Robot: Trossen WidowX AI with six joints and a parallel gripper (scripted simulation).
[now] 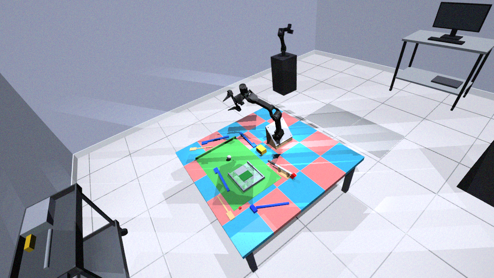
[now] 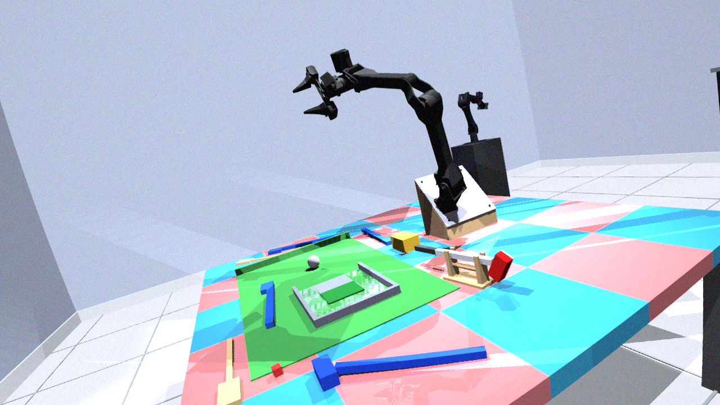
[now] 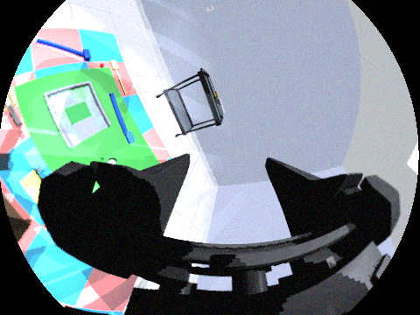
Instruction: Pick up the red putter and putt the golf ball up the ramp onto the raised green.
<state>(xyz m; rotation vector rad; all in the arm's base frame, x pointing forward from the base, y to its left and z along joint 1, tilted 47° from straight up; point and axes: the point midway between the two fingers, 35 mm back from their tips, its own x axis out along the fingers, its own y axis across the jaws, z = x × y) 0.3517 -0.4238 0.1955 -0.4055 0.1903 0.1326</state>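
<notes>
Right now my gripper tip is 520 mm above the wooden rack, 480 mm to the right of it and 190 mm past it. From my gripper tip the other things lie so: yellow block: 530 mm below, 210 mm behind, 120 mm to the left; then white golf ball: 530 mm below, 90 mm ahead, 10 mm to the left; then red cube: 540 mm below, 520 mm to the left, 280 mm ahead.
</notes>
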